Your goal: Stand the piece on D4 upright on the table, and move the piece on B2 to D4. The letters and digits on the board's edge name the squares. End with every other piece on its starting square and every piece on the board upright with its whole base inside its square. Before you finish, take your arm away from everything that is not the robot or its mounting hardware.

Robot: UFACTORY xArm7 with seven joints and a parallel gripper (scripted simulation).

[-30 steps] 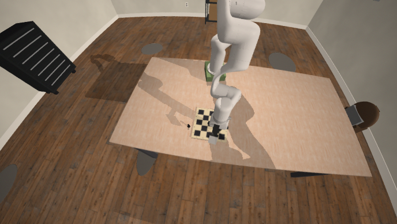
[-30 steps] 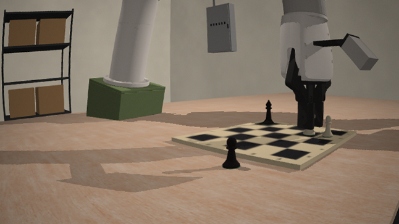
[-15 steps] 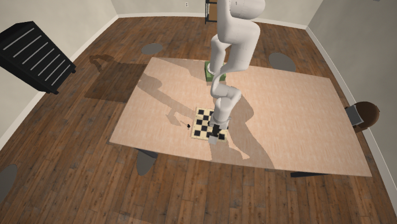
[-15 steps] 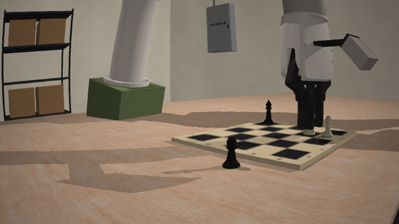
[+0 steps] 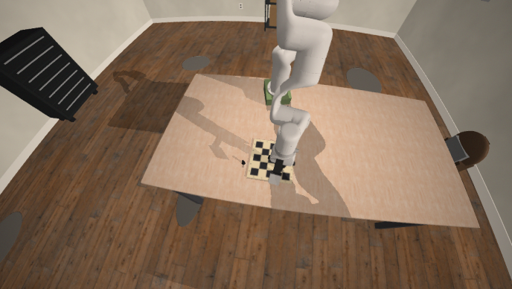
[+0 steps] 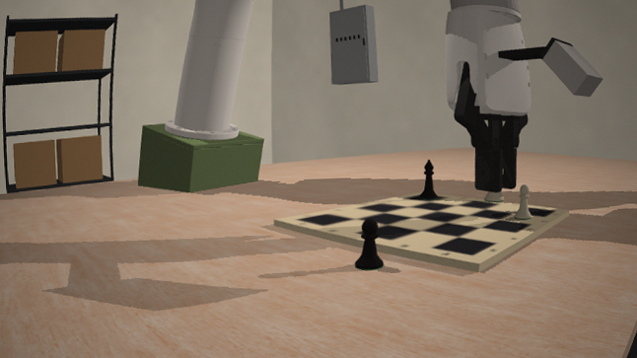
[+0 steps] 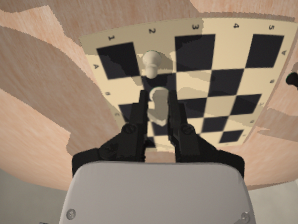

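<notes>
My gripper is now 30 mm short of the white pawn, 10 mm to the right of it and 30 mm above it. Round my hand: chessboard (30 mm behind, 50 mm to the right, 50 mm below); white knight (20 mm below); black bishop (120 mm behind, 20 mm to the left, 20 mm below).
</notes>
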